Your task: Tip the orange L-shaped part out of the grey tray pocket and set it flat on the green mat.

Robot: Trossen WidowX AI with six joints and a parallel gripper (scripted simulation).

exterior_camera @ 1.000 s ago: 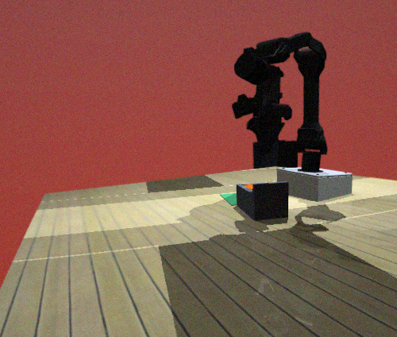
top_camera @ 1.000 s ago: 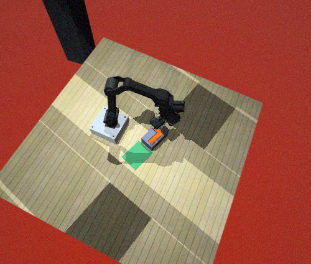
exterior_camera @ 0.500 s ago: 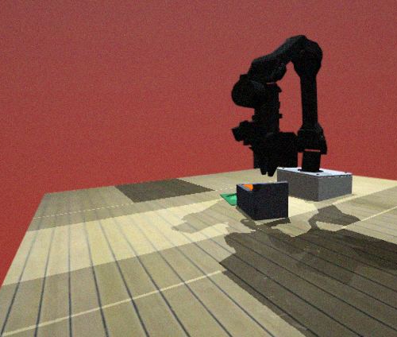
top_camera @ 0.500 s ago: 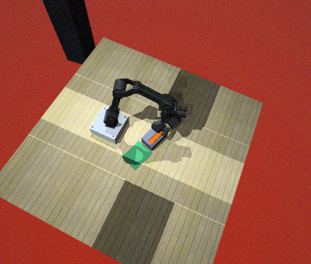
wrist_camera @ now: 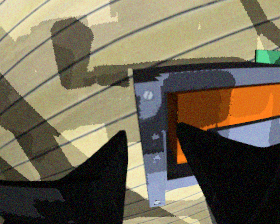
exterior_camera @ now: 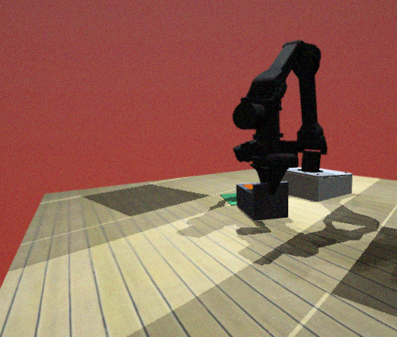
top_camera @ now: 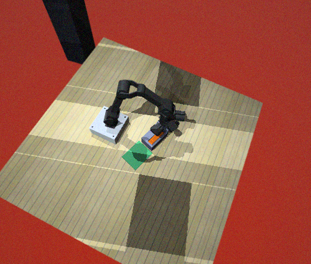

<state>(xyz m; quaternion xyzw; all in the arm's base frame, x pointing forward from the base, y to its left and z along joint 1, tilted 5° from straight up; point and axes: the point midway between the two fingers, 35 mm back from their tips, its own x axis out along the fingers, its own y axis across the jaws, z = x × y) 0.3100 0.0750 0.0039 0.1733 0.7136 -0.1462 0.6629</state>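
The orange L-shaped part lies 50 mm to the right of my gripper tip, 30 mm behind it and 10 mm below it. Also, from my gripper tip: tray: 80 mm below, 60 mm to the right, 30 mm behind; then green mat: 200 mm to the right, 100 mm behind, 80 mm below.
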